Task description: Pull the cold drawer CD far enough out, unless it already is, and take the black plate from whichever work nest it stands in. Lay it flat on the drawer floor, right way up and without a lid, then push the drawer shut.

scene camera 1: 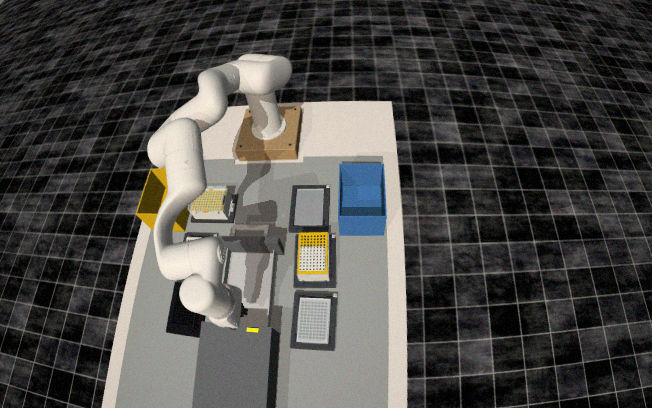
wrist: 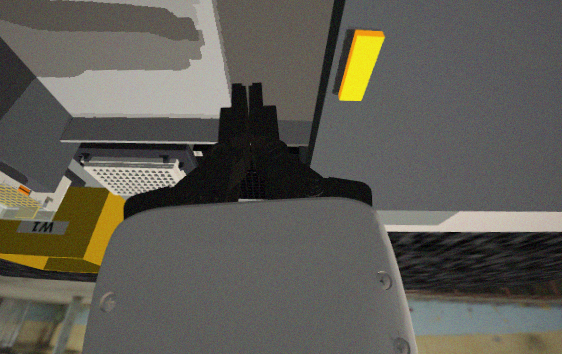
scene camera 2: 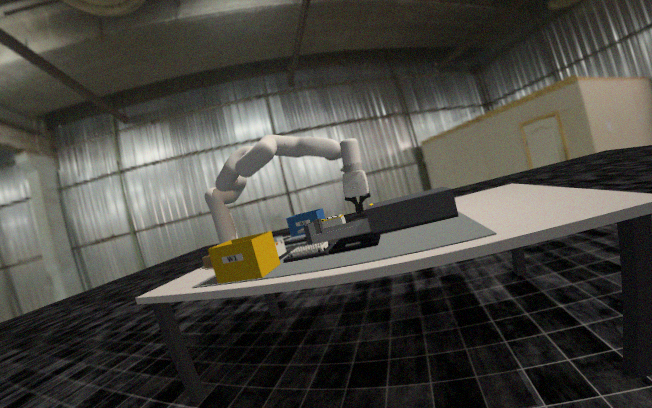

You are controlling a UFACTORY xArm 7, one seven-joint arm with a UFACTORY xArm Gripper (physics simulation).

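Frame: origin at the arm's base, x ahead, y left, z up, level; centimetres.
Seen in the pictures: gripper, fingertip midpoint: (scene camera 1: 242, 311) (wrist: 249, 102) (scene camera 2: 360, 213); arm's base at its link origin: (scene camera 1: 269, 127).
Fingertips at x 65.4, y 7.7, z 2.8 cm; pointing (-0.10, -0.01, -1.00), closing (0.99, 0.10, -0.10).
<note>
Offsets run from my fingertips to a thing's top centre. "*": to the spot under its first point.
The cold drawer CD (scene camera 1: 250, 243) (scene camera 2: 345, 232) (wrist: 150, 131) stands pulled out of its dark grey cabinet (scene camera 1: 235, 365) (scene camera 2: 415, 212) (wrist: 450, 110). Its light floor shows, crossed by the arm's shadow. The black plate {dx +1.3, dy -20.2, dz -5.6 cm} (scene camera 1: 185, 315) (wrist: 254, 185) stands in a work nest on the yellow bin's side of the drawer, beside the cabinet's front end; the arm partly hides it in scene camera 1 and the fingers partly hide it in the wrist view. My gripper (scene camera 1: 244, 311) (scene camera 2: 358, 211) (wrist: 249, 102) is shut and empty, pointing down over the drawer's cabinet end.
The yellow bin W1 {dx -32.2, dy -36.9, dz +3.7 cm} (scene camera 1: 152, 197) (scene camera 2: 240, 260) (wrist: 55, 242) and blue bin {dx -38.4, dy +27.5, dz +3.7 cm} (scene camera 1: 362, 225) (scene camera 2: 305, 221) stand at opposite table sides. A white plate {dx -15.5, dy -21.8, dz -5.6 cm} (wrist: 132, 177) stands near the black one. Tip boxes {* dx -32.6, dy -19.1, dz -0.5 cm} (scene camera 1: 210, 200) {dx -19.7, dy +15.8, dz -0.6 cm} (scene camera 1: 313, 255) and a pale plate {dx -1.9, dy +18.2, dz -5.6 cm} (scene camera 1: 313, 320) stand in other nests.
</note>
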